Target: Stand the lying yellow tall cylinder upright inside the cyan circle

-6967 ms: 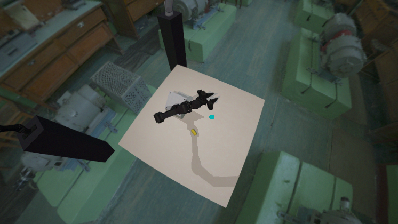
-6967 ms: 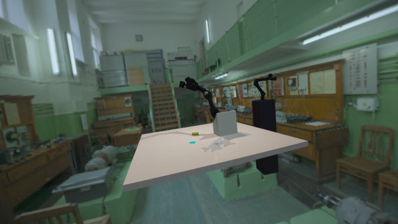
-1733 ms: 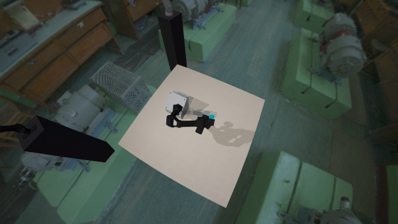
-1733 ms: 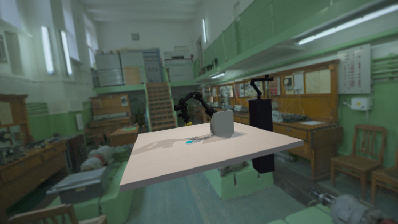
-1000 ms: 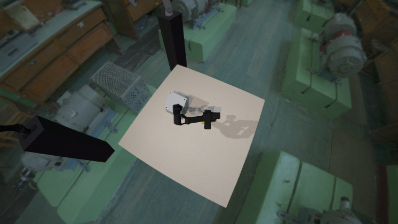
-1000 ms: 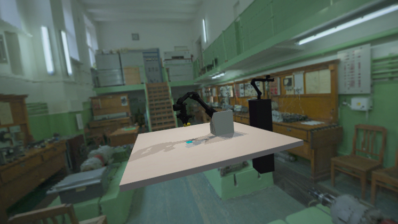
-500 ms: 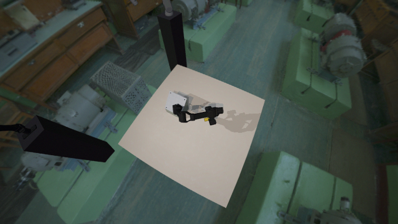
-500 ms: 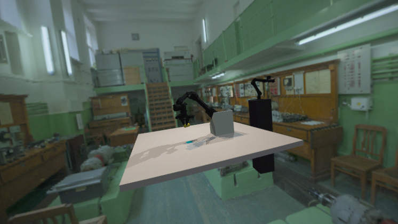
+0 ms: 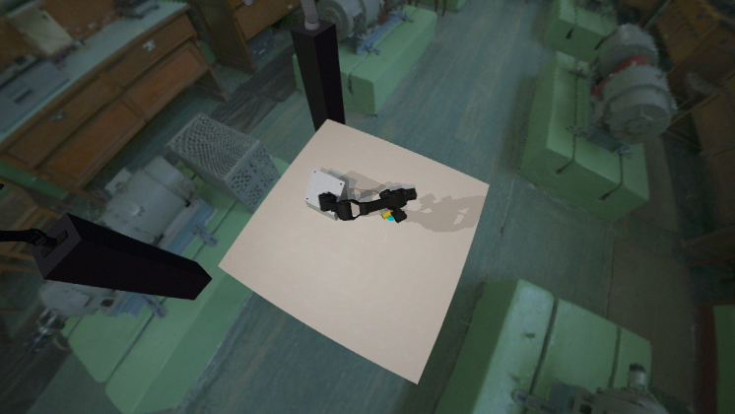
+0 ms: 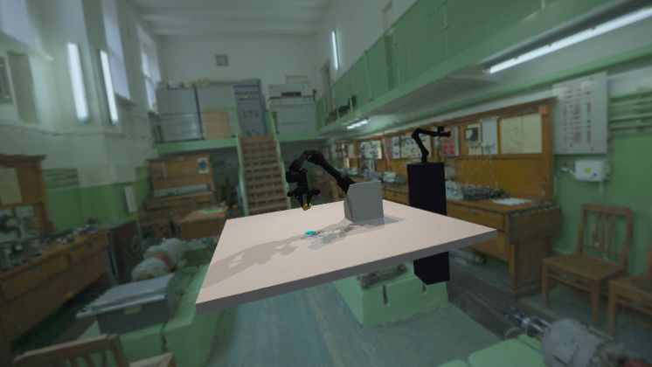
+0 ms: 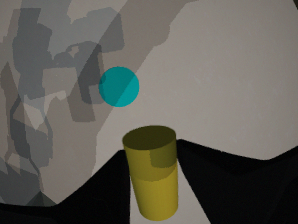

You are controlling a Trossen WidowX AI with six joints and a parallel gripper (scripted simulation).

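The cyan circle lies 10 mm behind my gripper tip, 40 mm to the left of it and 140 mm below it. From my gripper tip the other things lie so: yellow tall cylinder (10 mm behind, 20 mm to the right).
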